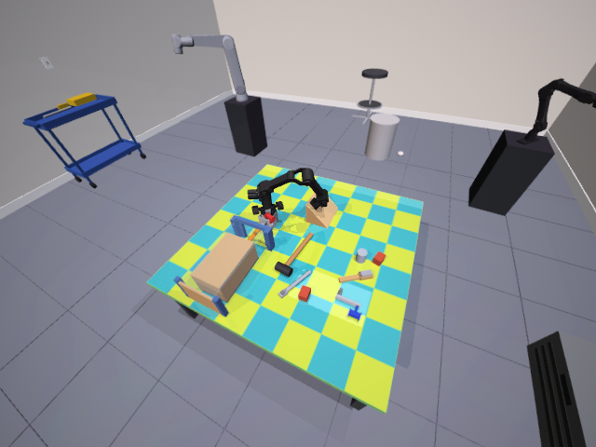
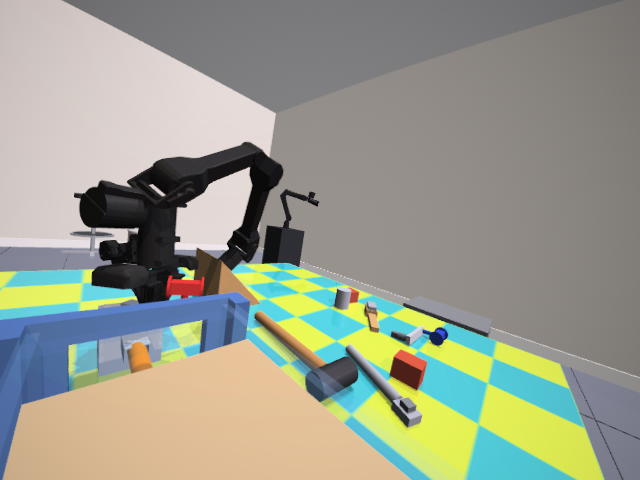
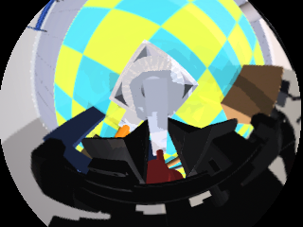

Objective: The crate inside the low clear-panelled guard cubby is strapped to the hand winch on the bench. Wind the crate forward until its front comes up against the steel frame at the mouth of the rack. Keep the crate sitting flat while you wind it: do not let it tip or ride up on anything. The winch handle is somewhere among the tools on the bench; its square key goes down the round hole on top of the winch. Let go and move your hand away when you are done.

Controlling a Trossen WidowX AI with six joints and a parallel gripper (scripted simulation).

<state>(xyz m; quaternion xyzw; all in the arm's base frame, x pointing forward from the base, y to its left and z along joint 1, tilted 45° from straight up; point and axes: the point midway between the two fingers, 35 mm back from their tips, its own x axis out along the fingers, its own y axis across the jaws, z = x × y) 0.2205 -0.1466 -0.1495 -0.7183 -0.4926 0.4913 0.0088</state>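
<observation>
My gripper tip is now 40 mm short of the red grip, 40 mm to the right of it and 50 mm below it. Round my gripper tip: brush: 100 mm ahead, 610 mm to the left, 70 mm below; then winch handle: 10 mm ahead, 10 mm to the left, 20 mm above; then grey winch: 50 mm behind, 40 mm to the right, 60 mm below.
</observation>
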